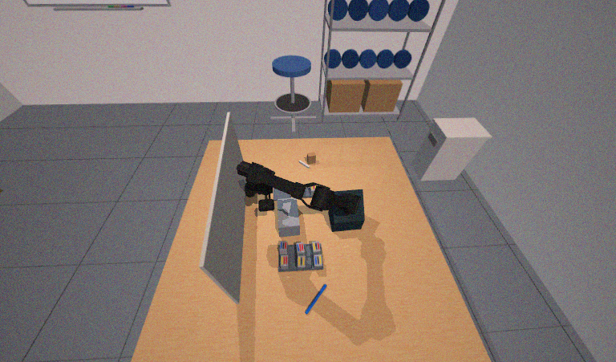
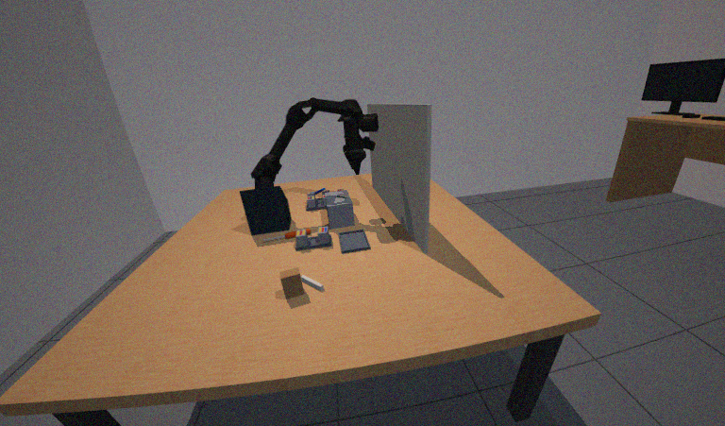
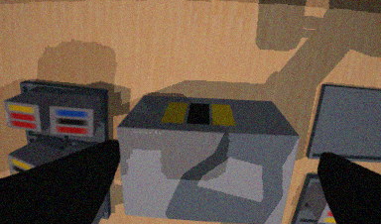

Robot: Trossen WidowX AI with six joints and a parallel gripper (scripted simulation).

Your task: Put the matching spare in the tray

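My gripper tip is now 22 cm to the right of the grey spare, 15 cm above it and 14 cm past it. The rest, counted from my gripper tip: grey mounted unit: 15 cm below, 8 cm behind, 1 cm to the left; tall grey panel: 15 cm ahead, 2 cm above, 1 cm to the left; grey tray: 20 cm to the right, 20 cm below, 5 cm behind.
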